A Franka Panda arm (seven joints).
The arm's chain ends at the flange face. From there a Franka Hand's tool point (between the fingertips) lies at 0.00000 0.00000 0.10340 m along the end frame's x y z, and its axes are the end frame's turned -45 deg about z.
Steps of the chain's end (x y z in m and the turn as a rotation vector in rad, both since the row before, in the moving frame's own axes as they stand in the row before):
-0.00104, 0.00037, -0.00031, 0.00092, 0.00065, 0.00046
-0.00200, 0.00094, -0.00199, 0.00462, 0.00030, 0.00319
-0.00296, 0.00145, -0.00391, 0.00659, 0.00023, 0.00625
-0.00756, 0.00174, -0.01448, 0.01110, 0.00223, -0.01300
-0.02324, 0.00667, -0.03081, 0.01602, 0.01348, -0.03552
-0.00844, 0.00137, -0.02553, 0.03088, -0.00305, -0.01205
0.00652, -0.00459, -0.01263, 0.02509, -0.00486, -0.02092
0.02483, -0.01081, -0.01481, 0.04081, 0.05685, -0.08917
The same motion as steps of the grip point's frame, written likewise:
-0.00088, -0.00049, -0.00031, 0.00019, 0.00111, 0.00046
-0.00172, -0.00106, -0.00199, 0.00305, 0.00348, 0.00319
-0.00262, -0.00153, -0.00391, 0.00450, 0.00482, 0.00625
-0.00561, -0.00477, -0.01449, 0.00627, 0.00943, -0.01300
-0.01900, -0.01194, -0.03083, 0.00180, 0.02086, -0.03552
-0.00492, -0.00749, -0.02558, 0.02399, 0.01968, -0.01205
0.00931, -0.00084, -0.01266, 0.02118, 0.01430, -0.02092
0.03238, 0.01077, -0.01506, -0.01134, 0.06906, -0.08917

